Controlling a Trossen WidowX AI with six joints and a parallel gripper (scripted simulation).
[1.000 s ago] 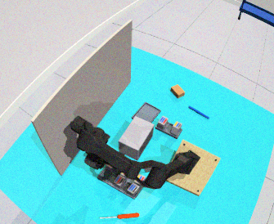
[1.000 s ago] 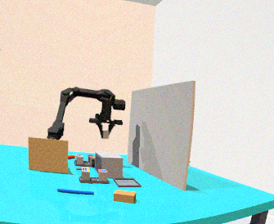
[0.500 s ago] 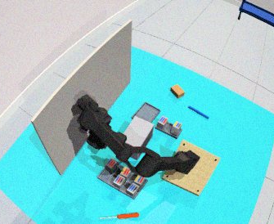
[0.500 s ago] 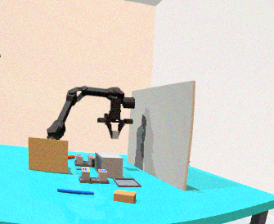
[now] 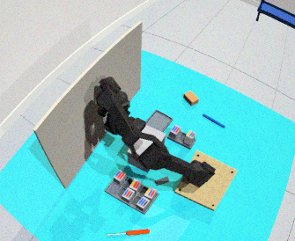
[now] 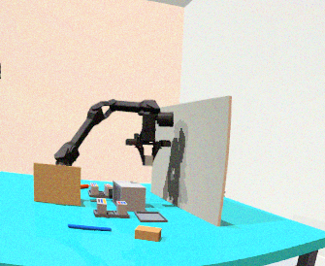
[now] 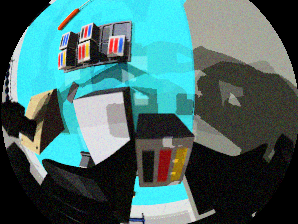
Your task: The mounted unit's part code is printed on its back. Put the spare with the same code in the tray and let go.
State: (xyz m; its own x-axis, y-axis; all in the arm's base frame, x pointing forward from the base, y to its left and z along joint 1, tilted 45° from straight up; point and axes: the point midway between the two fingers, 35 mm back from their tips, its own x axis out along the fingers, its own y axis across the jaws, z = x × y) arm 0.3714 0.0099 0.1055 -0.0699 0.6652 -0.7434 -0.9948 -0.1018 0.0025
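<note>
Right now the dark tray is 20 mm behind my gripper tip, 230 mm to the right of it and 180 mm below it. From my gripper tip the other things lie so: grey mounted unit 80 mm behind, 50 mm to the right, 130 mm below; beige panel 140 mm ahead, 20 mm to the right, 40 mm above; spare 20 mm above.
</note>
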